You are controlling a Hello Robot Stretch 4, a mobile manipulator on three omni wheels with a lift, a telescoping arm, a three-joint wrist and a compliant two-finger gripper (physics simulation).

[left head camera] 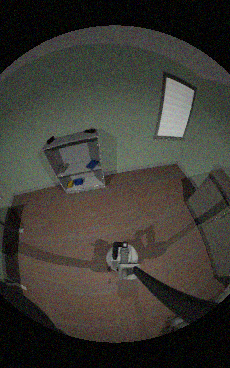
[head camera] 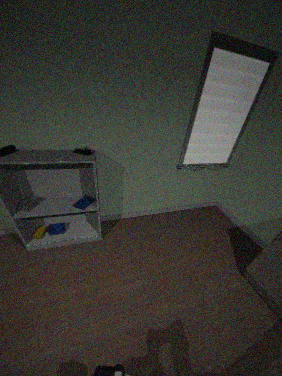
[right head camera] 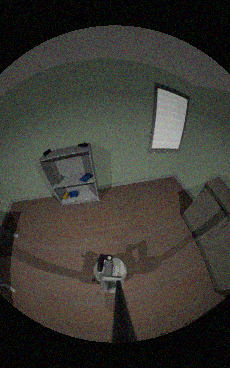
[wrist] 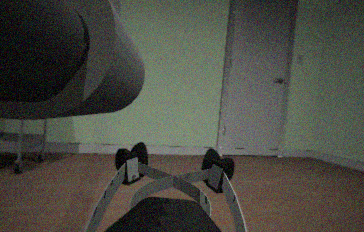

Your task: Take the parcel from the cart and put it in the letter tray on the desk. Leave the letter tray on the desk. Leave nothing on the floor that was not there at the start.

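Frame: origin at the robot's base, x ahead, y left, z up, level; centimetres.
Seen in the pictures: gripper, between the fingertips: (left head camera: 112, 270) (right head camera: 97, 282) (wrist: 175, 159).
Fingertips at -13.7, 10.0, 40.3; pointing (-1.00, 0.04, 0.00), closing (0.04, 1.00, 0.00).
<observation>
A point is followed by its place in that frame, as x, y, z.
My gripper (wrist: 175, 159) @[-13.7, 10.0, 40.3] is open in the wrist view, its two dark fingertip pads standing well apart with floor and wall behind them and nothing between them. A thin-legged frame on casters (wrist: 20, 142) @[-132.2, -79.3, 17.0], possibly the cart, shows in part at the left of the wrist view, some way off behind the large dark robot part. I cannot tell what it bears. The parcel, the letter tray and the desk cannot be made out in any view.
An open shelf unit (head camera: 99, 200) (left head camera: 102, 165) (right head camera: 95, 175) with blue and yellow items stands against the wall. Grey upholstered-looking furniture (left head camera: 212, 240) @[-2.8, -153.6, 24.6] (right head camera: 210, 255) @[-5.3, -154.3, 21.9] stands at the right. A closed door (wrist: 257, 75) @[-252.6, 104.9, 91.3] is in the far wall in the wrist view.
</observation>
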